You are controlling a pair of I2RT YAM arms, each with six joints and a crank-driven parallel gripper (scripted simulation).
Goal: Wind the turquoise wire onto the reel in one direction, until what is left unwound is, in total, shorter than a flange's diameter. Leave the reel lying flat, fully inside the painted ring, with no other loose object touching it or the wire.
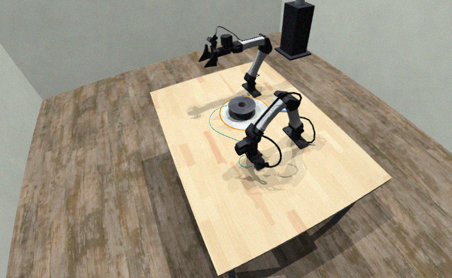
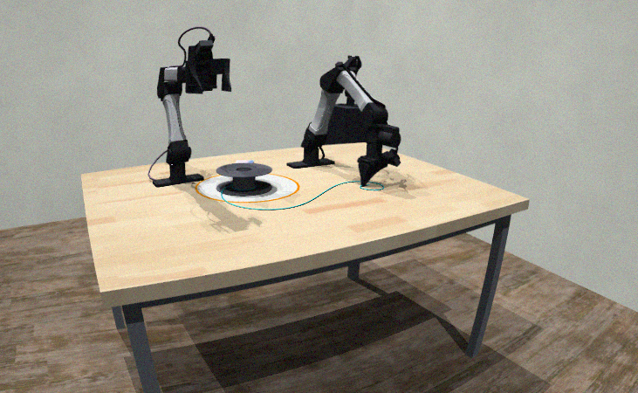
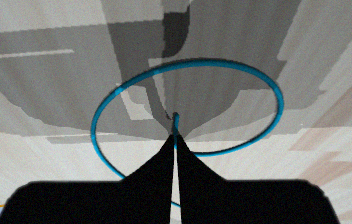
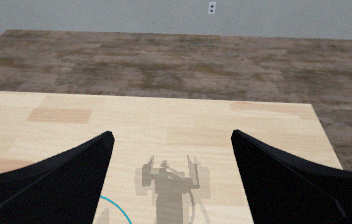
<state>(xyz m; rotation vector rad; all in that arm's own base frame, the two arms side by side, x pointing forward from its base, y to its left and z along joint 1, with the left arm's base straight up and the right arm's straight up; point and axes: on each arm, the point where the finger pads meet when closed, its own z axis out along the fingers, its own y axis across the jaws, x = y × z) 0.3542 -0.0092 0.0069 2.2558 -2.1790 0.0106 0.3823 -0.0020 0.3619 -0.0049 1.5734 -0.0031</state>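
Observation:
The dark reel is 330 mm below my right hand, 190 mm behind it and 180 mm to the left of it. The rest, counted from my right hand: orange painted ring (360 mm below, 210 mm behind, 190 mm to the left); then card (500 mm behind, 360 mm below, 310 mm to the left).

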